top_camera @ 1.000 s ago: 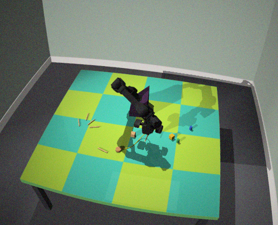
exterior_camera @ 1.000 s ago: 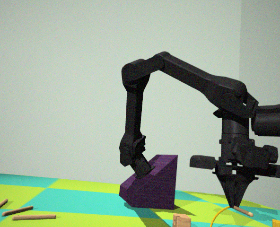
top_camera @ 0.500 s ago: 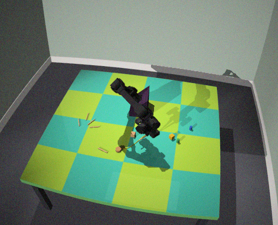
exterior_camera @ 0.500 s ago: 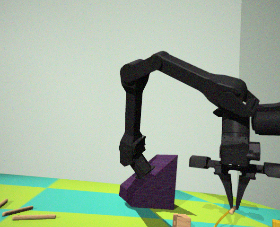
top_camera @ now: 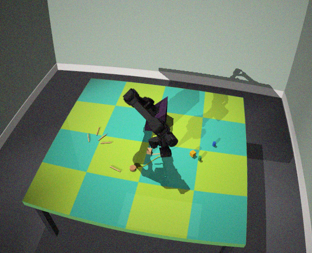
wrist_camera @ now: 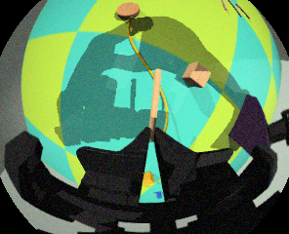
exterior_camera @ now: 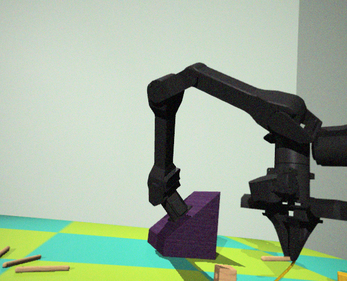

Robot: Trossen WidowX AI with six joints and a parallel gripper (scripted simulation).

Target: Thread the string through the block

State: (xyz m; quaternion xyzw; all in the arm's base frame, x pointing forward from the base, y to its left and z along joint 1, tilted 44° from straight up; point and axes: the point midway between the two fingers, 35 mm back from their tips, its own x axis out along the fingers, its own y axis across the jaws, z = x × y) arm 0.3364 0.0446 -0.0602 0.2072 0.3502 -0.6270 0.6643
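Right now the wooden block is 50 mm behind my gripper tip, 90 mm to the right of it and 40 mm below it. The rest, counted from my gripper tip: orange cube: 50 mm behind, 180 mm to the left, 40 mm below; then round wooden button: 90 mm ahead, 180 mm to the right, 50 mm below; then thin wooden stick: 10 mm to the right.
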